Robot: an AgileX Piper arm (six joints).
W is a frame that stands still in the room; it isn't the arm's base.
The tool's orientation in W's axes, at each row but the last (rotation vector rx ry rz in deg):
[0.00 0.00 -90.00]
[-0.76 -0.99 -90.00]
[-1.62 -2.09 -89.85]
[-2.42 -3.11 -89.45]
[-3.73 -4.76 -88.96]
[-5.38 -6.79 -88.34]
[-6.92 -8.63 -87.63]
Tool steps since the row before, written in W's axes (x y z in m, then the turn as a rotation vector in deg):
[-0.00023 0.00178 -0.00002 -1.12 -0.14 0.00]
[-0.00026 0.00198 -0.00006 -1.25 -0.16 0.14]
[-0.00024 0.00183 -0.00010 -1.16 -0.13 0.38]
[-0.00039 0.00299 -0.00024 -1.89 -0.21 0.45]
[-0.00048 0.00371 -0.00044 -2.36 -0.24 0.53]
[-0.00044 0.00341 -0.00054 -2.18 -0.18 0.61]
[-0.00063 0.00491 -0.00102 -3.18 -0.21 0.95]
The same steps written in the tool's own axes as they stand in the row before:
[-0.00178 -0.00023 -0.00002 0.14 -1.12 0.00]
[-0.00198 -0.00026 -0.00002 0.16 -1.25 0.14]
[-0.00183 -0.00024 -0.00002 0.14 -1.16 0.38]
[-0.00300 -0.00036 -0.00005 0.22 -1.89 0.45]
[-0.00374 -0.00042 -0.00008 0.25 -2.36 0.53]
[-0.00346 -0.00035 -0.00007 0.21 -2.18 0.62]
[-0.00503 -0.00046 -0.00014 0.26 -3.17 0.97]

